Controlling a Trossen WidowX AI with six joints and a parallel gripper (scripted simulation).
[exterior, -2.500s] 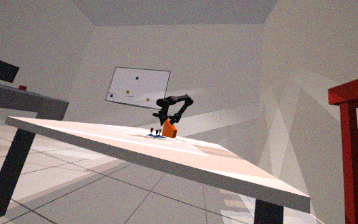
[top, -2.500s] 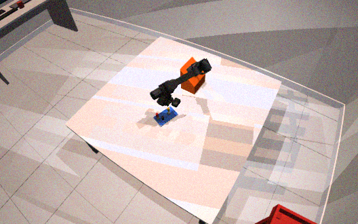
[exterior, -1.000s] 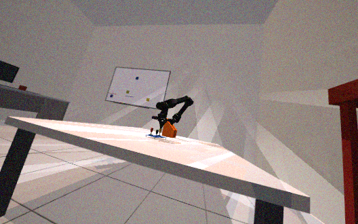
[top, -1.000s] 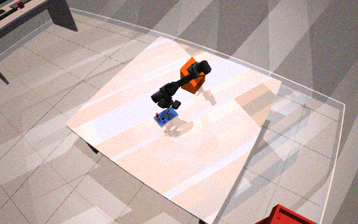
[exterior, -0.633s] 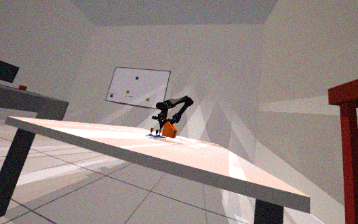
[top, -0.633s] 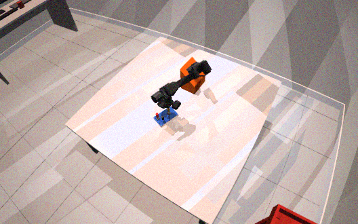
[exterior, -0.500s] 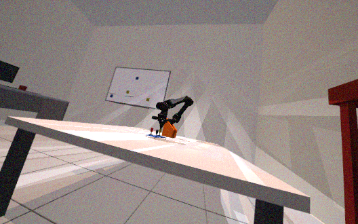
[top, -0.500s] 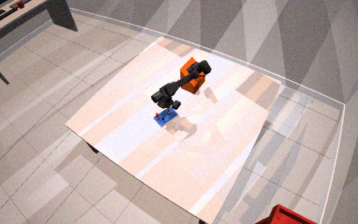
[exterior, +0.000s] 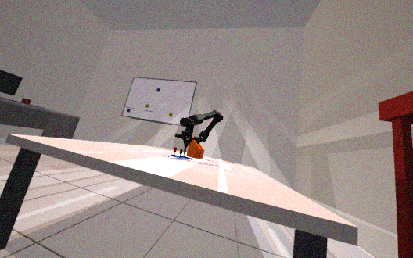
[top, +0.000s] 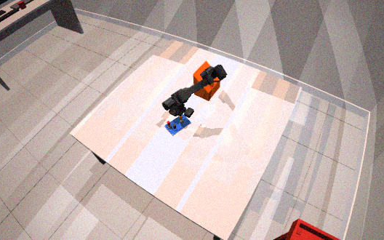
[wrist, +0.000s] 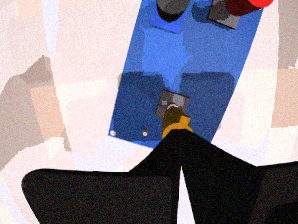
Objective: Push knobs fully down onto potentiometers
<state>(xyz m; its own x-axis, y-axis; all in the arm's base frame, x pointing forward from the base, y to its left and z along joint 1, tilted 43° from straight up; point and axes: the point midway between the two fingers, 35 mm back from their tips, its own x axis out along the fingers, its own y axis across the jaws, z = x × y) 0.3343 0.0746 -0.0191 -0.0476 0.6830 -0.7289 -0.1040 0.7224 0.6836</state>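
The yellow knob is 10 mm below my gripper tip.
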